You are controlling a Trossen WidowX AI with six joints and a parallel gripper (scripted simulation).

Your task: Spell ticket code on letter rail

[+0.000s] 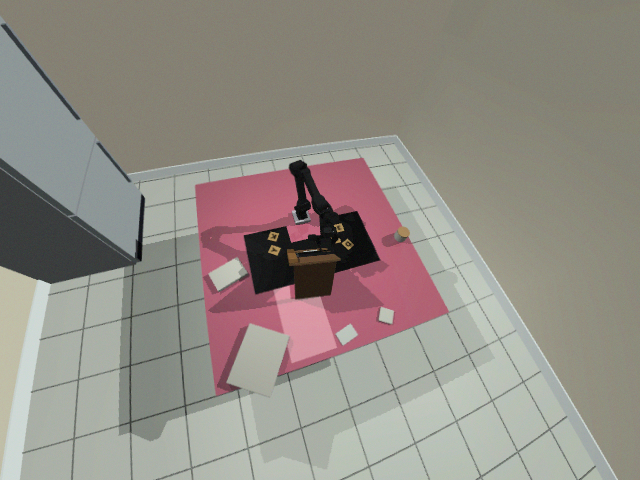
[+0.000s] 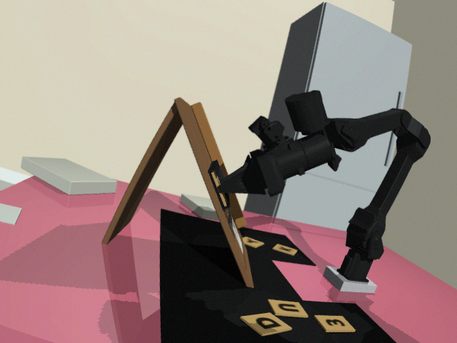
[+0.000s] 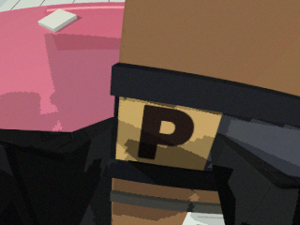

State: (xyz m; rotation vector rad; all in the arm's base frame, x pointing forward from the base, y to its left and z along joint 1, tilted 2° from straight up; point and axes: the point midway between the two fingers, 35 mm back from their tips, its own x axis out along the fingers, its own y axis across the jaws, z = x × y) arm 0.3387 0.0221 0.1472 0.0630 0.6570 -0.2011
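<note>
Right now my gripper tip is 90 mm above the white ticket, 70 mm past it and 60 mm to the left of it. The rest, counted from my gripper tip: black mat 160 mm below, 160 mm behind, 30 mm to the right.
</note>
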